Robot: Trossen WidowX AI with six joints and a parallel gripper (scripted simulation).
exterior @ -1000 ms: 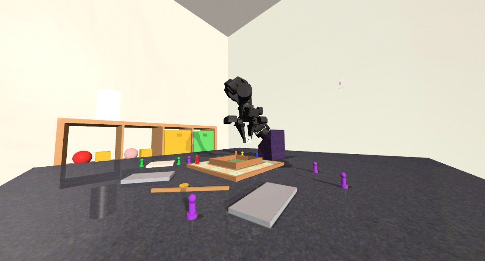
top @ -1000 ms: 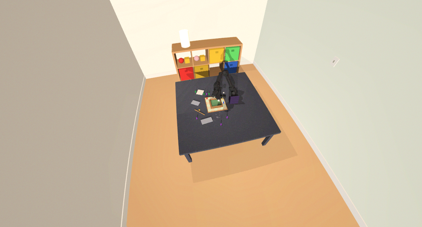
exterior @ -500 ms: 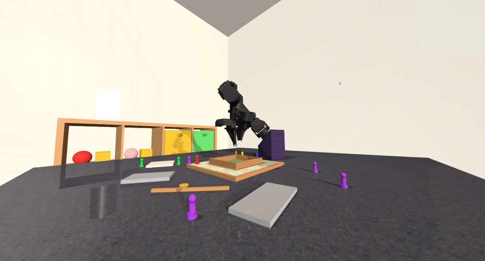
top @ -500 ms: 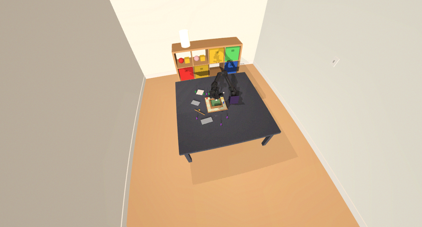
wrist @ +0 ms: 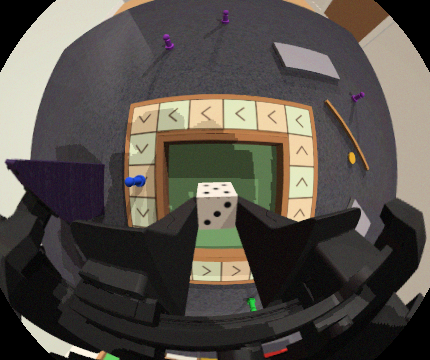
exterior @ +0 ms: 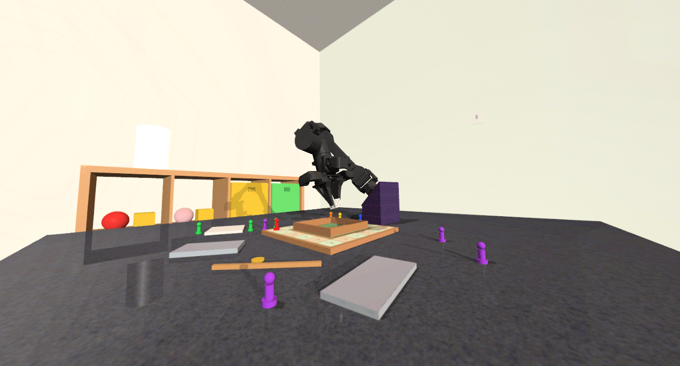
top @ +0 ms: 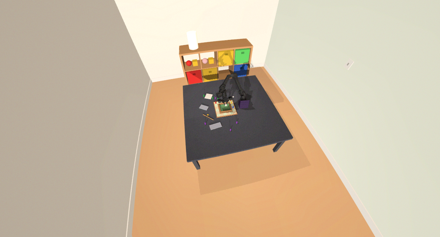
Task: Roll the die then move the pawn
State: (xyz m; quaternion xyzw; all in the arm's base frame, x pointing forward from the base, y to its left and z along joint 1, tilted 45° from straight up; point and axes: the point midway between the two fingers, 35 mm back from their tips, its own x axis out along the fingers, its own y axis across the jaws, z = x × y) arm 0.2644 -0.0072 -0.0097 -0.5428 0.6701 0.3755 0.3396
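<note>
My gripper tip is now 13 cm to the left of the red pawn, 12 cm short of it and 6 cm above it. Round my gripper tip: blue pawn 10 cm behind, 6 cm below, 1 cm to the left; white die right at my gripper tip; green-floored tray 8 cm below, 1 cm to the right, 1 cm ahead.
</note>
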